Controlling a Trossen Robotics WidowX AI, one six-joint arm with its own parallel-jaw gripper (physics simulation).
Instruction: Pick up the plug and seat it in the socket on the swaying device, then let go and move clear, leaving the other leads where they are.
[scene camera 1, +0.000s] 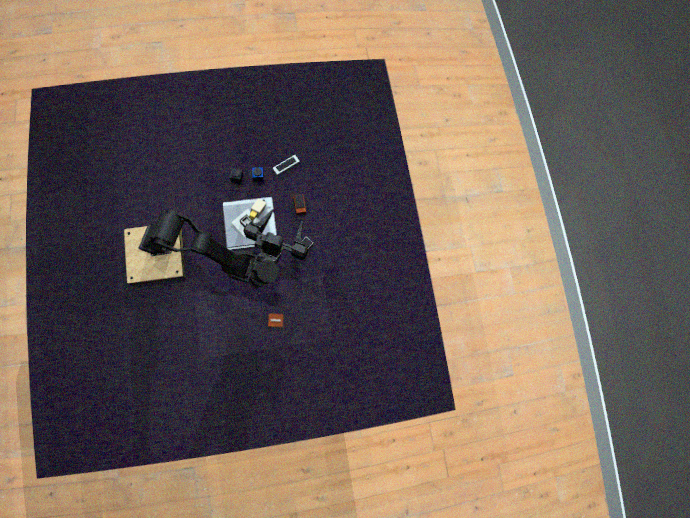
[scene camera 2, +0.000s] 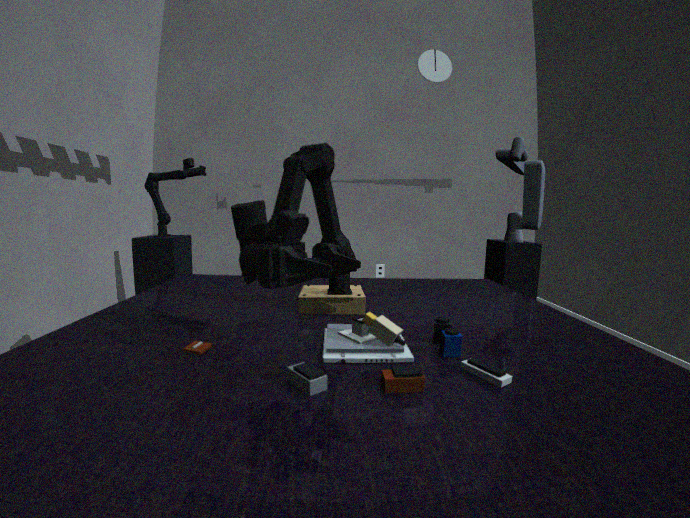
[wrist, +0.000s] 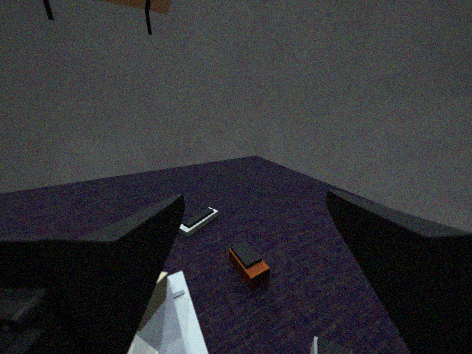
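The plug, a cream block (scene camera 1: 259, 206) (scene camera 2: 385, 328) (wrist: 158, 295) with a yellow end, rests tilted at the edge of the device (scene camera 1: 236, 239) (scene camera 2: 337, 341) (wrist: 187, 312), a grey tilted platform on a white base. The black-rimmed square socket (scene camera 1: 245, 219) (scene camera 2: 360, 327) stands on a pale plate on the device, beside the plug's yellow end; it does not show in the wrist view. My gripper (scene camera 1: 286, 217) (scene camera 2: 344, 267) (wrist: 254, 198) is open and empty, above and to one side of the device. In the wrist view its left finger partly covers the plug and device.
Around the device stand an orange box (scene camera 1: 299, 204) (scene camera 2: 402, 382) (wrist: 257, 269), a white strip (scene camera 2: 504, 380) (wrist: 187, 230), a blue box (scene camera 2: 452, 345), a black box (scene camera 1: 236, 175) and a grey box (scene camera 2: 316, 383). An orange tile (scene camera 1: 275, 323) (scene camera 2: 195, 348) lies farther off.
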